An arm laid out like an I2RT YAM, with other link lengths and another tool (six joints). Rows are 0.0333 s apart.
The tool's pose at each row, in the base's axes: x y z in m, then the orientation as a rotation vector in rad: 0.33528, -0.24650, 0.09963, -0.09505, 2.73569, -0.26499; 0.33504, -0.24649, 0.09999, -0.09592, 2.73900, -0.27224; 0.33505, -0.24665, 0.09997, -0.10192, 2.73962, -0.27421; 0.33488, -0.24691, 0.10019, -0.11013, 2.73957, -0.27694; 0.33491, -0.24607, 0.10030, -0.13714, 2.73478, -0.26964; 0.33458, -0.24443, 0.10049, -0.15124, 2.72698, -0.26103; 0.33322, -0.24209, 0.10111, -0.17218, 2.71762, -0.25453; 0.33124, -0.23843, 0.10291, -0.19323, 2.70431, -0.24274; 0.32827, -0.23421, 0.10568, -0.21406, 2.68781, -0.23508; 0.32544, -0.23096, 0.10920, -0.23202, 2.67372, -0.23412; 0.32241, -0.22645, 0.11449, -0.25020, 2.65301, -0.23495; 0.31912, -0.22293, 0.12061, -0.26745, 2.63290, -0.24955; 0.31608, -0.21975, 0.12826, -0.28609, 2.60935, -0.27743
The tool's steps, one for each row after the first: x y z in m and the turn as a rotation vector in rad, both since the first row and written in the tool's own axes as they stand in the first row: 0.00009, -0.00005, -0.00042, 0.00458, 0.00403, -0.00186; 0.00010, -0.00021, -0.00037, 0.00504, 0.00464, -0.00638; 0.00020, -0.00050, -0.00059, 0.00579, 0.00461, -0.01251; 0.00005, 0.00030, -0.00082, -0.00258, -0.00172, -0.03006; 0.00011, 0.00188, -0.00140, -0.00979, -0.01069, -0.03830; 0.00089, 0.00409, -0.00289, -0.01638, -0.02101, -0.05163; 0.00167, 0.00738, -0.00591, -0.02636, -0.03564, -0.06419; 0.00294, 0.01105, -0.01029, -0.03321, -0.05286, -0.07718; 0.00390, 0.01362, -0.01513, -0.03520, -0.06690, -0.08932; 0.00426, 0.01709, -0.02187, -0.03539, -0.08722, -0.10178; 0.00465, 0.01942, -0.02929, -0.02570, -0.10544, -0.11576; 0.00427, 0.02112, -0.03794, -0.00633, -0.12535, -0.13279
